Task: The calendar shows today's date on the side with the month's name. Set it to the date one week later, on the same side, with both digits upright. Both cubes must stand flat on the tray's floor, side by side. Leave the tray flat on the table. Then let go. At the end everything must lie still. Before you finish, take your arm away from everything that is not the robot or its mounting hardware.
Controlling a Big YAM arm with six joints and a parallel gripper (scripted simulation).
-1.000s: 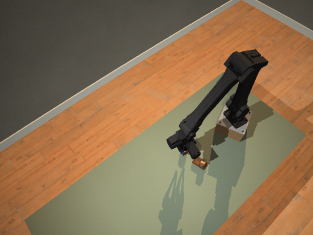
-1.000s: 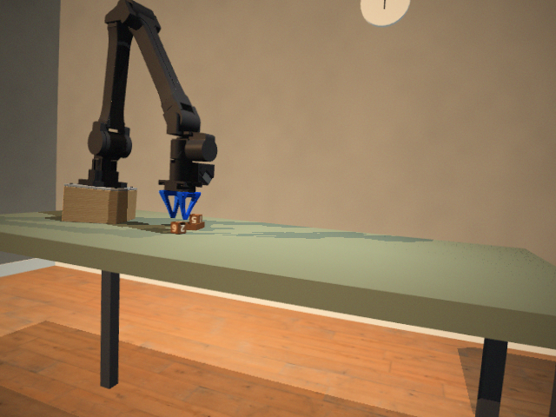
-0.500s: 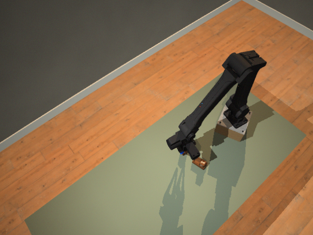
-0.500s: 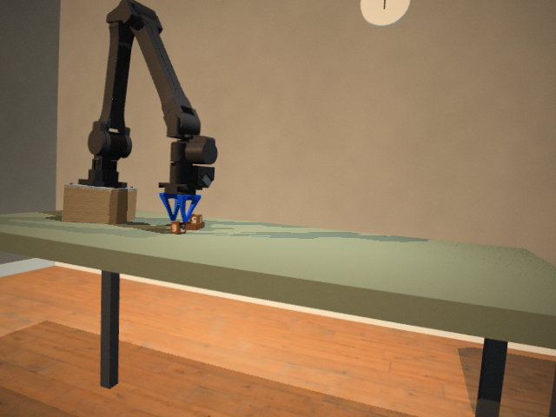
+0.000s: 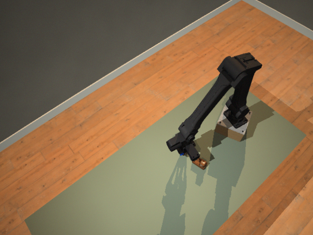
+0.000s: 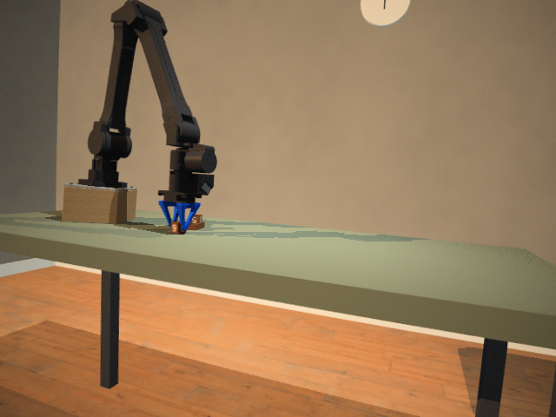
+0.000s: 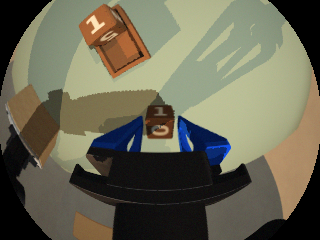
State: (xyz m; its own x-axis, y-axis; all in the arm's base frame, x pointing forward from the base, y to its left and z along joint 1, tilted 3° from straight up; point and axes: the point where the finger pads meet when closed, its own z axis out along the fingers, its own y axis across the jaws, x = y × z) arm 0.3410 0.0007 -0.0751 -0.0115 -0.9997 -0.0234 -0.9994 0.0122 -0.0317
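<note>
Now: hand right at the brown digit cube. The rest, counted from my hand: brown tray 4 cm behind, 10 cm to the left, 1 cm below.
</note>
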